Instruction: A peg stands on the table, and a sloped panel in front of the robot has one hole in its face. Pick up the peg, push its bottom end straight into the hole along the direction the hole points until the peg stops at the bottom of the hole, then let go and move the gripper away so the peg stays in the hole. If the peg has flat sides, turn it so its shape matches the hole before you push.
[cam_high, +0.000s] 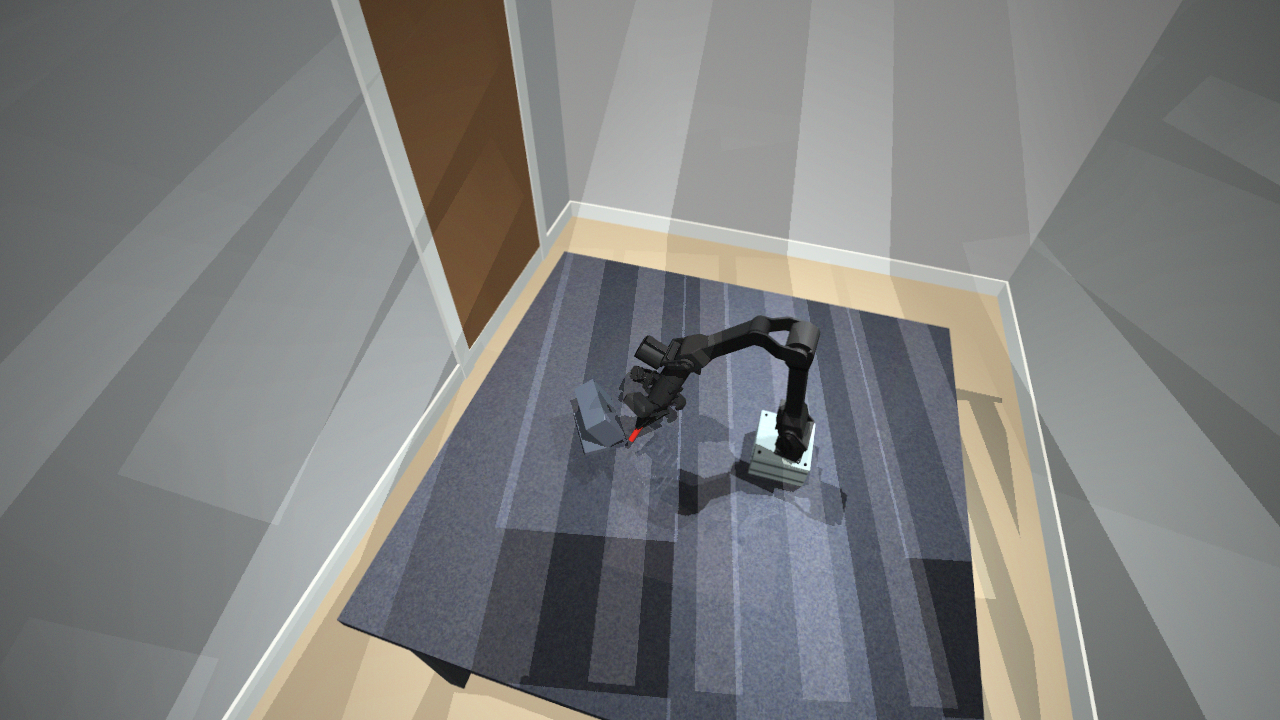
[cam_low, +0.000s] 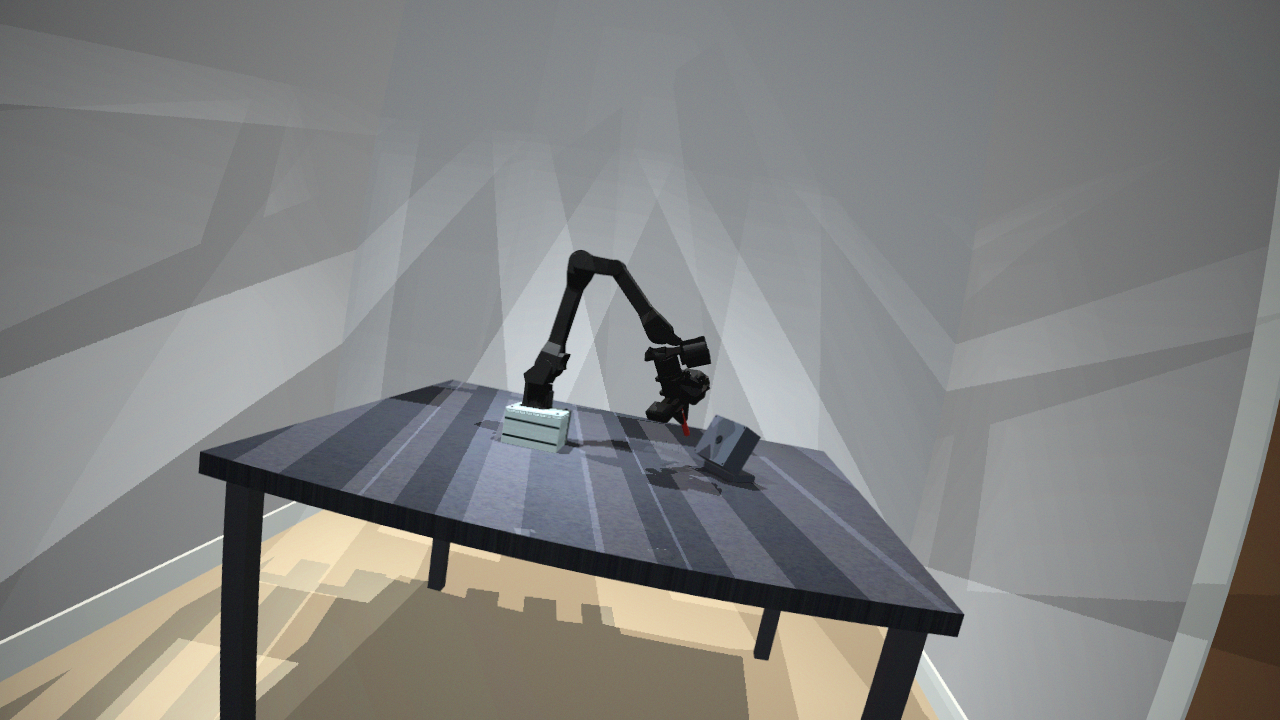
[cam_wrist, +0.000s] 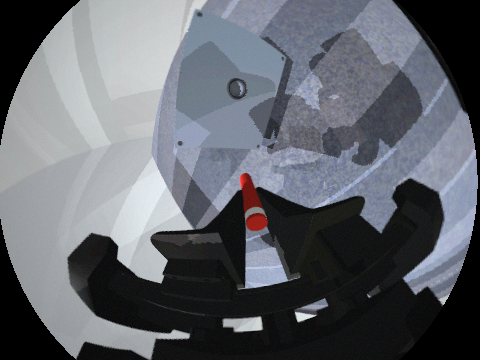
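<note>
Right now the grey sloped panel is 120 mm ahead of my gripper tip, 20 mm to the right of it and 30 mm below it. Round my gripper tip: red round peg: 10 mm behind, 10 mm to the right, 10 mm above.
</note>
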